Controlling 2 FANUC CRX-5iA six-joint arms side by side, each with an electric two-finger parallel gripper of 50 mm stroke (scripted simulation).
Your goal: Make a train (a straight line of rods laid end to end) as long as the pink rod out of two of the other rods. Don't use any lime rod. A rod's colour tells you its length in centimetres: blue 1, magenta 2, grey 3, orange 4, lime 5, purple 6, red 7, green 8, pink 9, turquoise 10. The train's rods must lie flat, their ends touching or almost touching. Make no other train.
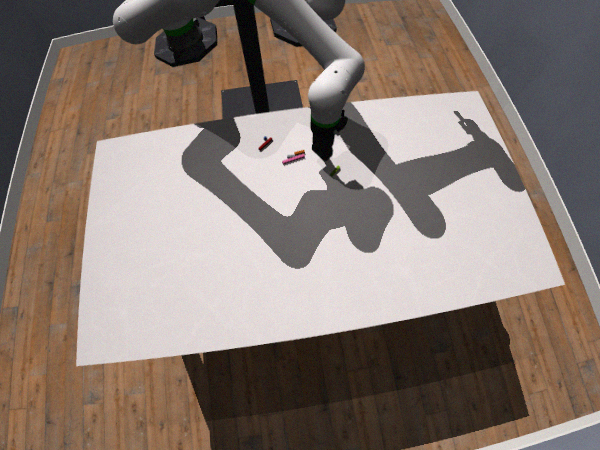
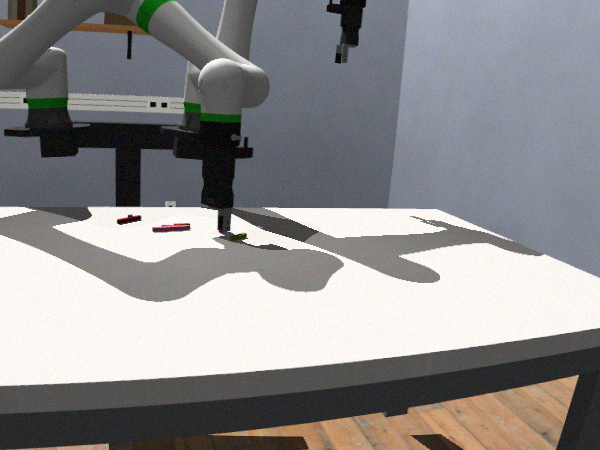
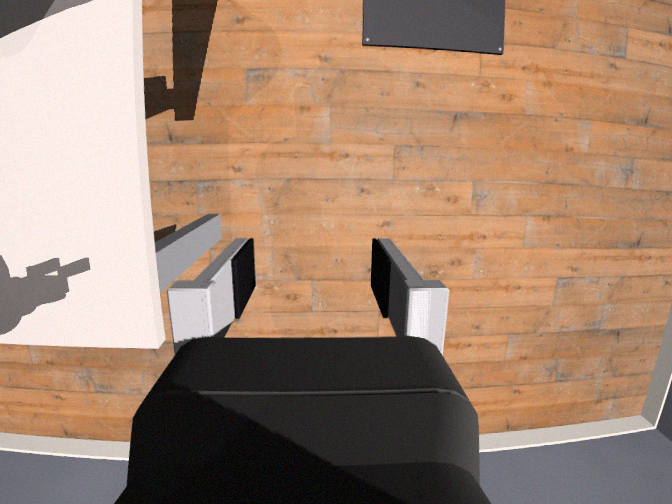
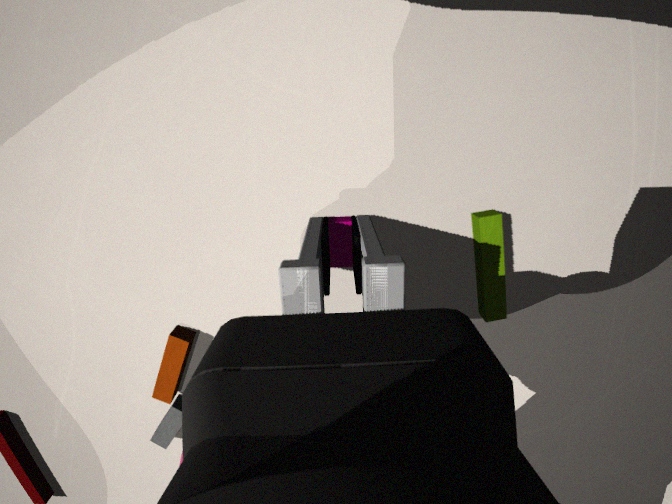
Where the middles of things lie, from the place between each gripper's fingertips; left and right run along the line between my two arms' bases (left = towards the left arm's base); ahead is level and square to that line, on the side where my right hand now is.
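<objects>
The orange rod [image 4: 180, 340] is 40 mm behind my right hand [image 2: 223, 230], 100 mm to the right of it and 20 mm below it. Counted from that same right hand, the grey rod [image 4: 172, 422] is 130 mm to the right, 30 mm behind and 20 mm below. As for the lime rod [image 4: 487, 227], my right hand is 60 mm short of it, 20 mm above it and 20 mm to the right of it. Going by its middle, the orange rod is nearer to my right hand than to my left hand.
From my left hand [image 2: 340, 62], the orange rod is 50 cm ahead, 59 cm to the right and 48 cm below, while the grey rod is 51 cm ahead, 63 cm to the right and 48 cm below. The lime rod has my left hand 47 cm to the left of it, 61 cm short of it and 48 cm above it.
</objects>
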